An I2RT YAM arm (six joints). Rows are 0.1 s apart.
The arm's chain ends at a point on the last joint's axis. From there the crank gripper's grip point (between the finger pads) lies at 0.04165 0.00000 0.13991 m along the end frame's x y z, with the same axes.
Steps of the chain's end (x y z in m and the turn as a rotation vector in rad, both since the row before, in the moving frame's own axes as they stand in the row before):
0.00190 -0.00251 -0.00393 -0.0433 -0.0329 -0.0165
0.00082 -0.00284 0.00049 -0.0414 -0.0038 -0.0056
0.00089 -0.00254 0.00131 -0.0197 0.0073 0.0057
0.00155 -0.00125 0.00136 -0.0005 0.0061 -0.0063
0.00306 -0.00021 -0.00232 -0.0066 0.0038 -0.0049
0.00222 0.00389 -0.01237 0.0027 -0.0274 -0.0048
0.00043 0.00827 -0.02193 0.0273 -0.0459 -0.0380
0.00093 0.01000 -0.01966 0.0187 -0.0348 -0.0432
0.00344 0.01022 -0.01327 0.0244 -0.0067 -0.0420
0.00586 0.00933 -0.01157 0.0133 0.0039 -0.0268
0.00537 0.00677 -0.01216 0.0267 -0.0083 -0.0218
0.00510 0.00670 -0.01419 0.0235 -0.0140 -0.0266
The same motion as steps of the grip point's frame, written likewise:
-0.00268 0.00293 -0.00275 -0.0433 -0.0329 -0.0165
0.00030 0.00272 0.00053 -0.0414 -0.0038 -0.0056
0.00190 0.00045 0.00097 -0.0197 0.0073 0.0057
0.00240 -0.00145 0.00110 -0.0005 0.0061 -0.0063
0.00359 0.00051 -0.00248 -0.0066 0.0038 -0.0049
-0.00163 0.00332 -0.01128 0.0027 -0.0274 -0.0048
-0.00613 0.00297 -0.02024 0.0273 -0.0459 -0.0380
-0.00406 0.00568 -0.01834 0.0187 -0.0348 -0.0432
0.00239 0.00508 -0.01306 0.0244 -0.0067 -0.0420
0.00637 0.00635 -0.01175 0.0133 0.0039 -0.0268
0.00416 0.00214 -0.01188 0.0267 -0.0083 -0.0218
0.00308 0.00232 -0.01367 0.0235 -0.0140 -0.0266

